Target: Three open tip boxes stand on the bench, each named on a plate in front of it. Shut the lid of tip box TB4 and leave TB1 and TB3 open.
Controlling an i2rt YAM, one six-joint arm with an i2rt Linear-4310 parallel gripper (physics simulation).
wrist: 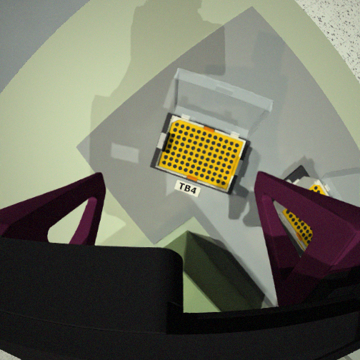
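Observation:
Tip box TB4 stands in the middle of the wrist view, with a yellow rack of dark holes facing up. Its clear lid stands open along the box's far edge. The name plate TB4 lies in front of it. A second tip box shows partly at the right, behind my right finger; its name plate is hidden, and part of a clear lid shows beside it. My gripper is open and empty, its two fingers apart, with TB4 seen beyond and between them.
A dark green block-like obstacle stands below TB4 in the view, near the gripper body. A grey mat lies under the boxes on the pale green bench. Speckled floor shows at the top right. Broad shadows fall across the mat.

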